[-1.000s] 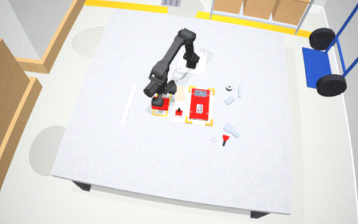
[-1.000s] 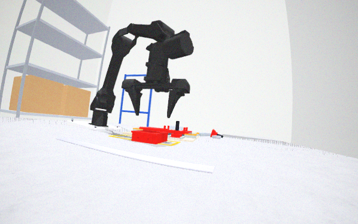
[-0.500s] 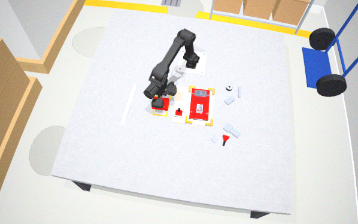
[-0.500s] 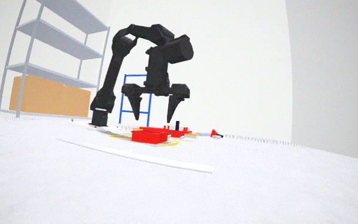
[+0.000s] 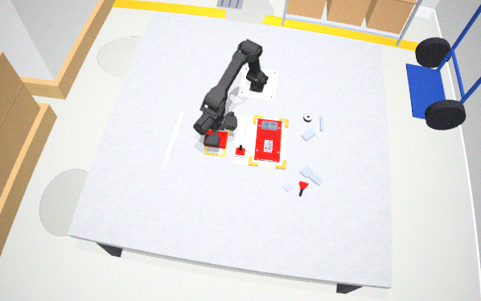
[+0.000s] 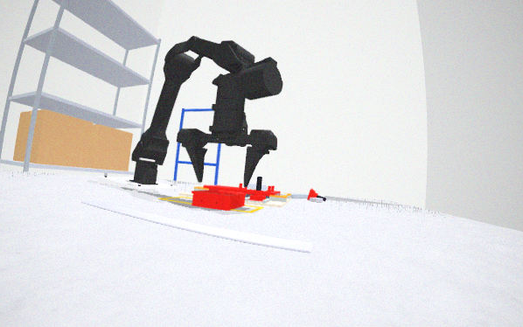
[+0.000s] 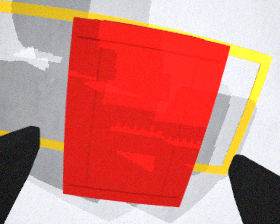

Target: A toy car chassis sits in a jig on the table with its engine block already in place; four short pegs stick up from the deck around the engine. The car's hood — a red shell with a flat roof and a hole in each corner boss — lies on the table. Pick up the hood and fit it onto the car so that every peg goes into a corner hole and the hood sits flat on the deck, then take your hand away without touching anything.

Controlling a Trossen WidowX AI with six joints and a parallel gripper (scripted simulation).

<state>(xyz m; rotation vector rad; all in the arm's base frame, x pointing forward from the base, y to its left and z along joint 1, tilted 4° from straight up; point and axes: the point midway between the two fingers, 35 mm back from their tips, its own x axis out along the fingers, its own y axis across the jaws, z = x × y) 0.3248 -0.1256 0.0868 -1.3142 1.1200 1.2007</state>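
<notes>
The red hood lies 20 mm below my gripper tip. From my gripper tip the other things lie so: long white strip: 30 mm ahead, 180 mm to the right, 40 mm below.
</notes>
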